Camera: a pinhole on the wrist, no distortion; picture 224 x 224 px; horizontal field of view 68.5 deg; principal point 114.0 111.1 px. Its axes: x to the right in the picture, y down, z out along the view. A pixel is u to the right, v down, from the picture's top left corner.
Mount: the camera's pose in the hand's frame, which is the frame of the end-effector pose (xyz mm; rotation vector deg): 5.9 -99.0 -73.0 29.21 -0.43 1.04
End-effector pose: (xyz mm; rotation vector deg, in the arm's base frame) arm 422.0 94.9 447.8 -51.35 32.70 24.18
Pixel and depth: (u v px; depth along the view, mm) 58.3 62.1 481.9
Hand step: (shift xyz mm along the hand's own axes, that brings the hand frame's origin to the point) -155.8 -462.0 275.7
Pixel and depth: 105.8 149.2 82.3
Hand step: 1.2 -122.6 8.1
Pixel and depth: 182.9 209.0 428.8
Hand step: 179.4 -82.8 427.9
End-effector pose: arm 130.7 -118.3 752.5 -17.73 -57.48 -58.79
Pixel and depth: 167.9 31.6 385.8
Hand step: 134.9 -448.0 174.2
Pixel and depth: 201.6 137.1 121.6
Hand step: 70.0 -140.6 43.3
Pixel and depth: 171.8 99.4 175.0
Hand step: 67.2 -194.3 74.4
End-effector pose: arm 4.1 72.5 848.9 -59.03 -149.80 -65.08
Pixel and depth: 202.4 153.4 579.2
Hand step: 312.7 -246.9 508.8
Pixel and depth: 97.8 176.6 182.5
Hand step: -14.0 -124.9 121.5
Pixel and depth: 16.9 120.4 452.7
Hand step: -263.0 -301.7 331.5
